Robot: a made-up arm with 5 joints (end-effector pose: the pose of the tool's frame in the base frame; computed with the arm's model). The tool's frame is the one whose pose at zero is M. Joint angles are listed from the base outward.
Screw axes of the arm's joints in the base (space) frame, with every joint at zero. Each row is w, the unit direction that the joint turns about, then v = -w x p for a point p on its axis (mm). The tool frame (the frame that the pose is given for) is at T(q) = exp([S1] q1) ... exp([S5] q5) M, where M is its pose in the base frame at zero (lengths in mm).
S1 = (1, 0, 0, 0, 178.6, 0)
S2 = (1, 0, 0, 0, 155.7, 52.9)
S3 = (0, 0, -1, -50.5, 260.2, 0)
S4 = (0, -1, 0, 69.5, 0, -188)
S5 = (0, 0, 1, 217.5, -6.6, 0)
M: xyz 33.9 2.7 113.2 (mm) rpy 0 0 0 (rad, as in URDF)
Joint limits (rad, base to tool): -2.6..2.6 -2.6..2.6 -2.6..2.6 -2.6..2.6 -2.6..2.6
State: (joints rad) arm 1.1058 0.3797 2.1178 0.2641 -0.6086
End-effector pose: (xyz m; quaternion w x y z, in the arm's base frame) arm 0.4240 0.1497 0.5296 0.2115 0.0717 0.5854 -0.7794
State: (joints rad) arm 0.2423 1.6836 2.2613 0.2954 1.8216
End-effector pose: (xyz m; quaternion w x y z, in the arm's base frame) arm 0.4924 -0.0086 0.1543 0.6590 0.7175 0.2152 -0.0684
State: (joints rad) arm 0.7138 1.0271 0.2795 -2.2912 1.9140
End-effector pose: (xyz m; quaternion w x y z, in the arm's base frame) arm 0.2881 0.0342 0.5134 0.4378 -0.7382 -0.0380 -0.5118
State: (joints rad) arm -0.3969 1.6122 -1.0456 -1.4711 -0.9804
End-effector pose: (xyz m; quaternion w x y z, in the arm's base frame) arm 0.2072 -0.2811 0.3262 0.9334 -0.0443 0.2778 0.2226
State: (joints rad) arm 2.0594 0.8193 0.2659 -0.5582 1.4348
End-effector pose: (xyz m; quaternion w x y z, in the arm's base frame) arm 0.2849 -0.1957 0.2776 0.1002 -0.8220 0.5020 -0.2497
